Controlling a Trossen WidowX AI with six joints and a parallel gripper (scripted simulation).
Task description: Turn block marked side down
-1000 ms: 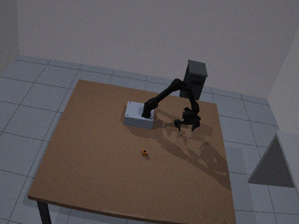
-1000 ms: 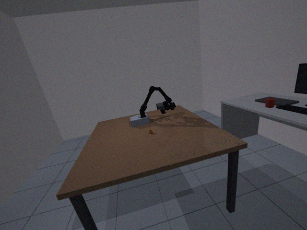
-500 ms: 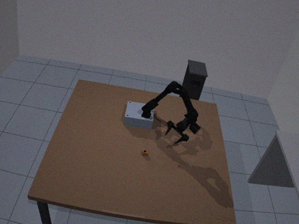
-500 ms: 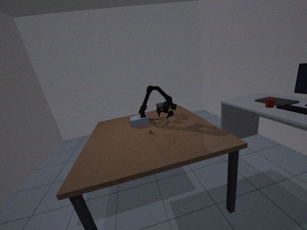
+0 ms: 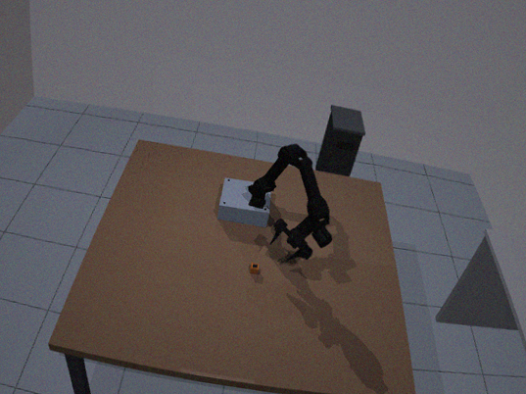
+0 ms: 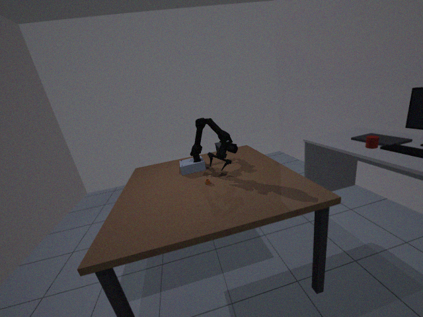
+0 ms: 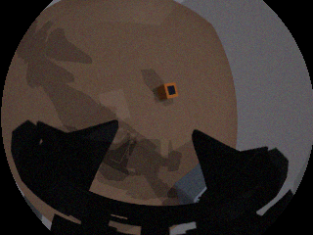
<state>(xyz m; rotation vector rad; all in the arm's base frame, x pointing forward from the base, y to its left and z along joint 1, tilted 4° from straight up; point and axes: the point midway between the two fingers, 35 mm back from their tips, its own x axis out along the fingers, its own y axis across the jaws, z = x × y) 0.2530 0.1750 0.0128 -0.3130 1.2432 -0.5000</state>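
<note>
My gripper tip is now 60 mm short of the small orange block, 70 mm to the left of it and 60 mm above it.
</note>
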